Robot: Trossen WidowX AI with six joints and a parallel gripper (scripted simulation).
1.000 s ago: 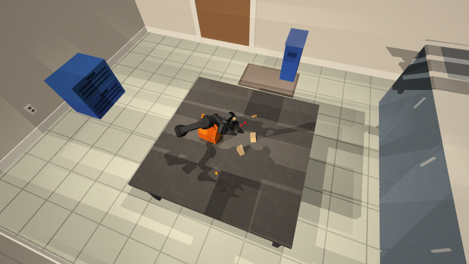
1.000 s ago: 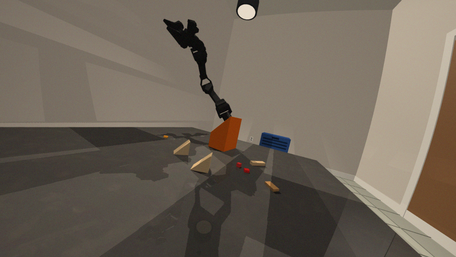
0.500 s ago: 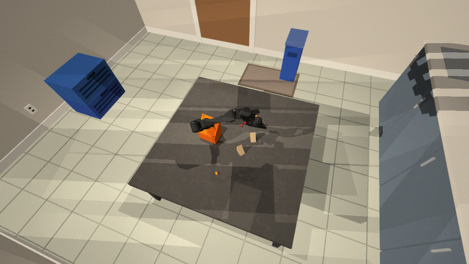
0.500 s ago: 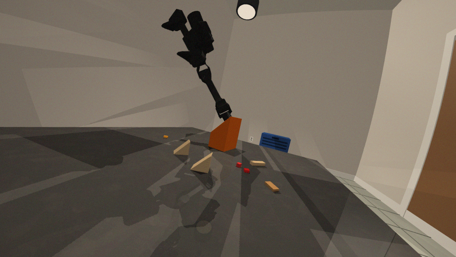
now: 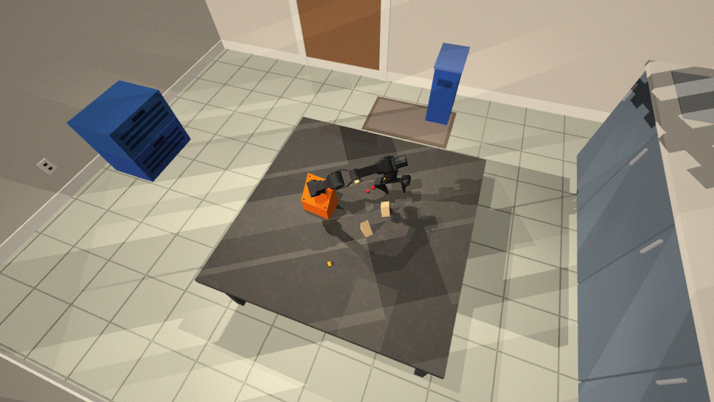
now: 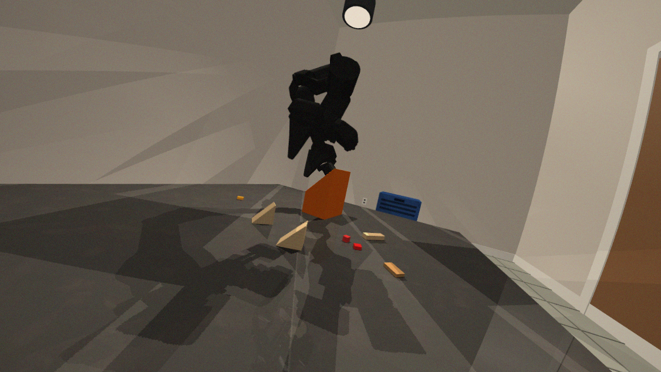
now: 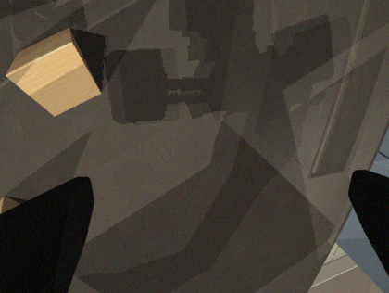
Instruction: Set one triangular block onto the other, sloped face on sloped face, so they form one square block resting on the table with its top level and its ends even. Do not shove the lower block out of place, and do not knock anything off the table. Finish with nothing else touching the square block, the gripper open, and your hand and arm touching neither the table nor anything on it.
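The tan triangular block lies 60 mm behind my gripper tip and 180 mm below it.
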